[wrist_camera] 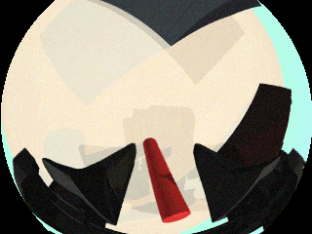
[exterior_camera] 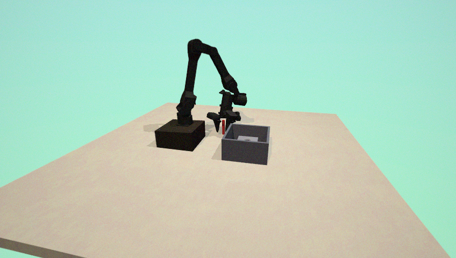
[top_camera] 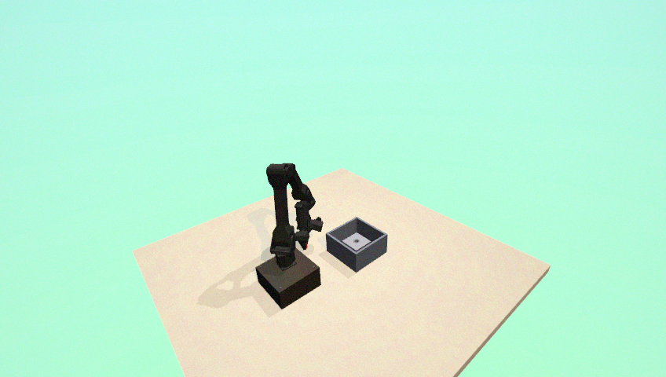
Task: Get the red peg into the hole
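The light plate is 170 mm ahead of my gripper tip, 150 mm to the right of it and 30 mm above it. Also, from my gripper tip: grey box (170 mm ahead, 150 mm to the right, 10 mm above); red peg (30 mm above, 10 mm to the left, 10 mm ahead).
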